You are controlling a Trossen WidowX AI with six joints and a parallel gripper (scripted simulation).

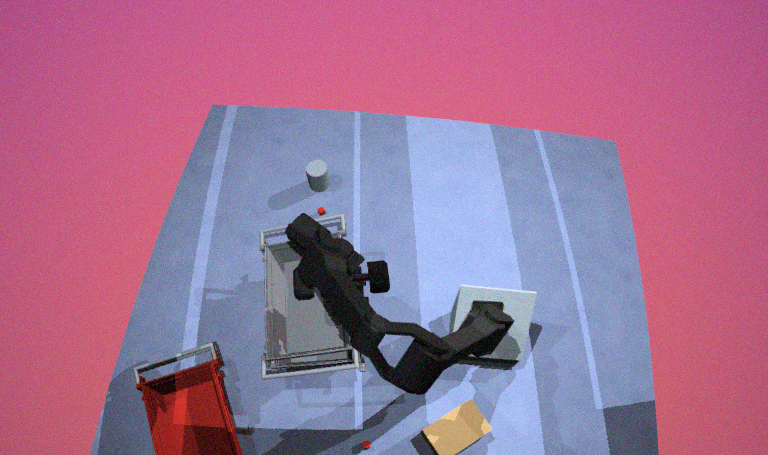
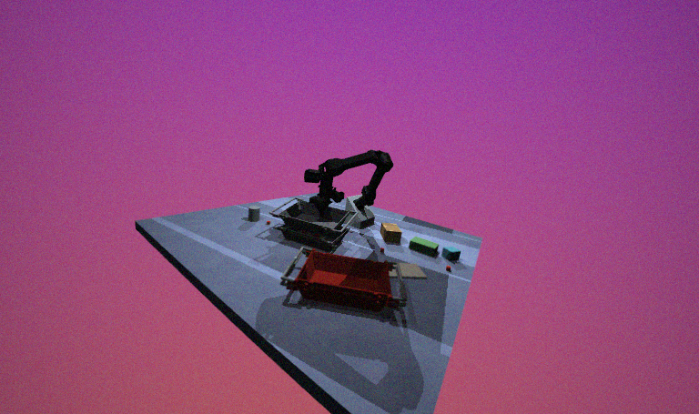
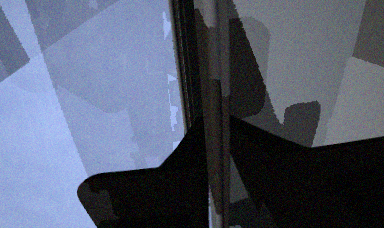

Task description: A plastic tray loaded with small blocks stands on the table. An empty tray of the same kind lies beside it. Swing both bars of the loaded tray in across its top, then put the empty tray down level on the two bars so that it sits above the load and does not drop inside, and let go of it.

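The grey tray is 80 mm ahead of my gripper tip, 20 mm to the left of it and 20 mm above it. Also, from my gripper tip: green box (260 mm behind, 440 mm to the left, 80 mm below); tan box (260 mm behind, 260 mm to the left, 70 mm below); flat tan sheet (10 mm ahead, 440 mm to the left, 100 mm below).
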